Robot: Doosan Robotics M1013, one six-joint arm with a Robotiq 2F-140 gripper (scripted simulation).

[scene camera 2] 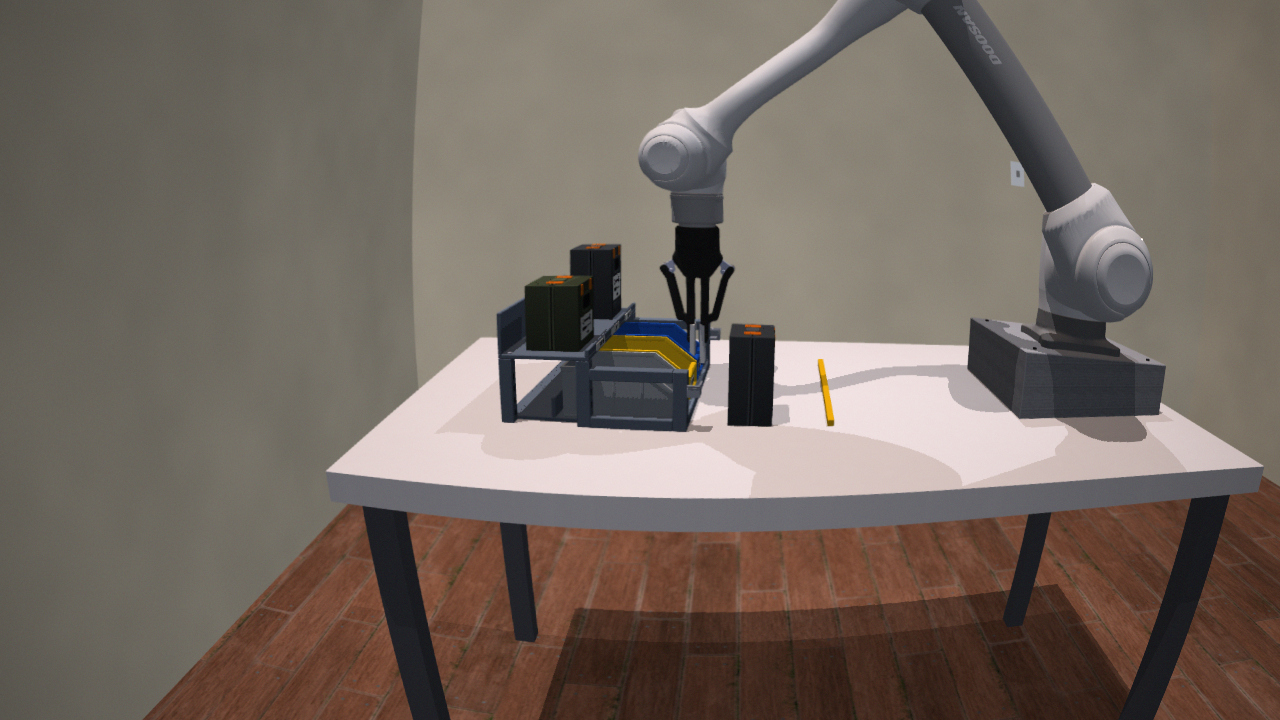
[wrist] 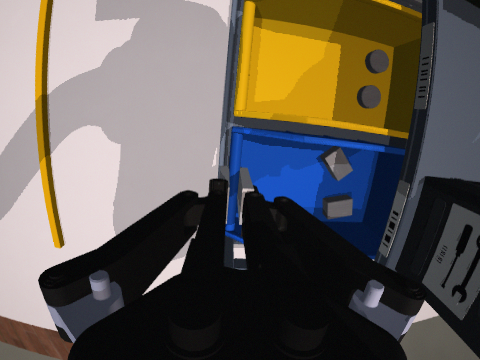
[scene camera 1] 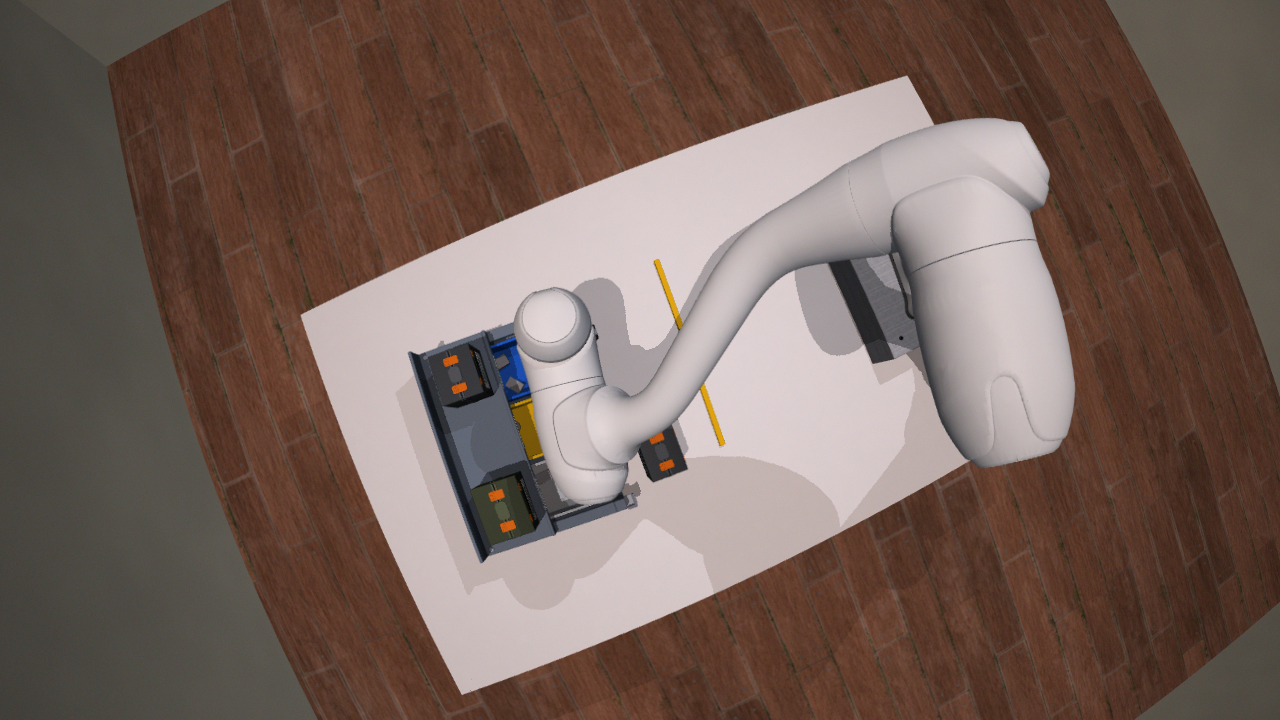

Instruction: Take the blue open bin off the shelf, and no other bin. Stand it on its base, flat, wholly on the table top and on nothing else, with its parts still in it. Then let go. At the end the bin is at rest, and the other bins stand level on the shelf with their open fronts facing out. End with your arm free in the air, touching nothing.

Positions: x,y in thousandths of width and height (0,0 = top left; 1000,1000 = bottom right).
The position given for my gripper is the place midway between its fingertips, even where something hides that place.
Observation:
I see my gripper (scene camera 2: 545,502), a blue open bin (scene camera 2: 526,459), a yellow bin (scene camera 2: 518,481) and a black box (scene camera 2: 587,483).
The blue open bin shows as well in the wrist view (wrist: 584,457) and in scene camera 1 (scene camera 1: 403,513). The yellow bin also shows in the wrist view (wrist: 643,185) and in scene camera 1 (scene camera 1: 409,572). The black box also shows in scene camera 1 (scene camera 1: 517,634). The wrist view does not show the black box: it is out of frame.

